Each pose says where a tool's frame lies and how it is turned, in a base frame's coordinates. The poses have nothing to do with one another.
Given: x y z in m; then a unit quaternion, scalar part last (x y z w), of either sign.
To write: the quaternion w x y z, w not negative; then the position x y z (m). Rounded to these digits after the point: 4 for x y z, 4 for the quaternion.
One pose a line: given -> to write
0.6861 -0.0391 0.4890 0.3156 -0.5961 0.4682 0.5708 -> 0.5708 0.3156 -0.5961 0.4682 0.6861 -0.0391 0.4890
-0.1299 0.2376 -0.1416 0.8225 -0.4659 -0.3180 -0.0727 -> 0.0727 -0.8225 0.4659 0.3180 -0.1299 0.2376 -0.1416
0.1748 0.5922 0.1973 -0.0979 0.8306 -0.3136 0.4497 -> 0.4497 -0.0979 0.8306 -0.3136 0.1748 0.5922 0.1973
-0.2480 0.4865 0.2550 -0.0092 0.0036 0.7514 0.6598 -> 0.6598 -0.0092 0.0036 0.7514 -0.2480 0.4865 0.2550
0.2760 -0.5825 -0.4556 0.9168 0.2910 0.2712 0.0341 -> 0.0341 0.9168 0.2910 0.2712 0.2760 -0.5825 -0.4556
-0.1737 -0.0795 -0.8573 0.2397 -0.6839 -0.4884 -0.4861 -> 0.4861 -0.2397 0.6839 0.4884 -0.1737 -0.0795 -0.8573
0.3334 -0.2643 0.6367 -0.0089 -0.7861 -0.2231 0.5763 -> 0.5763 -0.0089 -0.7861 -0.2231 0.3334 -0.2643 0.6367
